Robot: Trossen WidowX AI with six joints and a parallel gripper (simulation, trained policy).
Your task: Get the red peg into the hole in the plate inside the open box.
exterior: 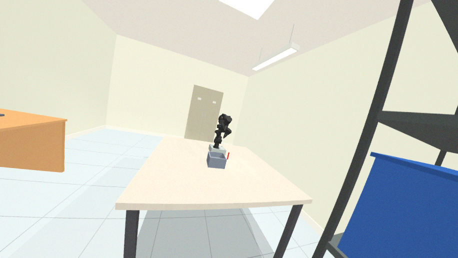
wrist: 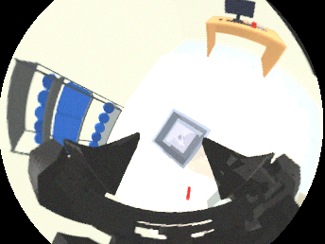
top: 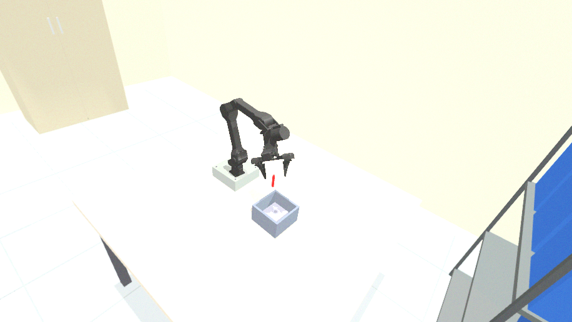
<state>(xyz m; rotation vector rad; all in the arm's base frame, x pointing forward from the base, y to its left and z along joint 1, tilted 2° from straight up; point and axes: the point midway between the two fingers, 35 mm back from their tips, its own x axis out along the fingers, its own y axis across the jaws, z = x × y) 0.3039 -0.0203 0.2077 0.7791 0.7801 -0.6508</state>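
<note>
Now: gripper tip 220 mm above the red peg, 170 mm past it and 160 mm to the right of it. Round my gripper tip: grey box 230 mm below, 20 mm ahead.
</note>
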